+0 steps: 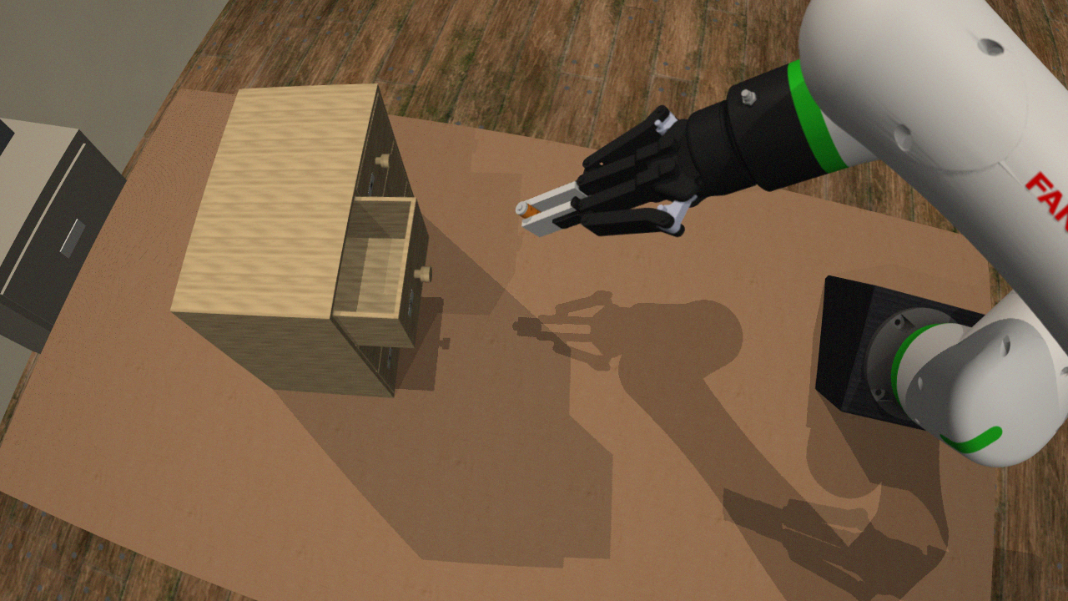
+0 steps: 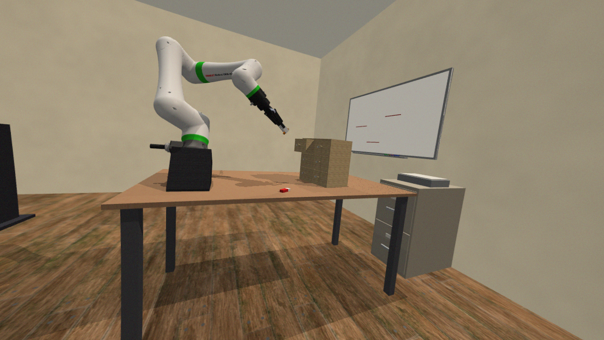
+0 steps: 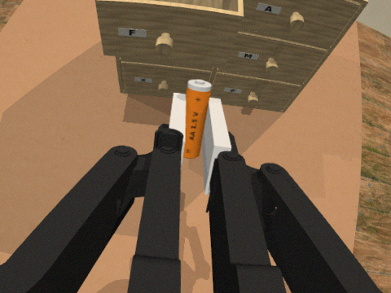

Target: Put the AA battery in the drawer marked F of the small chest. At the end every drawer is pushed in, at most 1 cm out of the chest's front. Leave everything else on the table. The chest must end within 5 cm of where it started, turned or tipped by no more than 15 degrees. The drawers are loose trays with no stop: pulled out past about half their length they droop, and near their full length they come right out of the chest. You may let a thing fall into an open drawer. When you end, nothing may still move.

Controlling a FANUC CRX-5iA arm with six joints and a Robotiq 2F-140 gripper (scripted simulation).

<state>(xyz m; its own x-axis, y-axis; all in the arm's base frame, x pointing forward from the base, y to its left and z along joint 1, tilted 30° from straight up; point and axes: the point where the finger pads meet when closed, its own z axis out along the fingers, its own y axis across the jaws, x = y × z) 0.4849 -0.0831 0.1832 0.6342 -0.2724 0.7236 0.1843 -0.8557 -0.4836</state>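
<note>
Now: hand 20 mm short of the orange AA battery and 20 mm above it. The rest, counted from my hand: eraser 340 mm below, 220 mm to the right, 30 mm behind; drawer 230 mm ahead, 120 mm below, 80 mm to the left.
</note>
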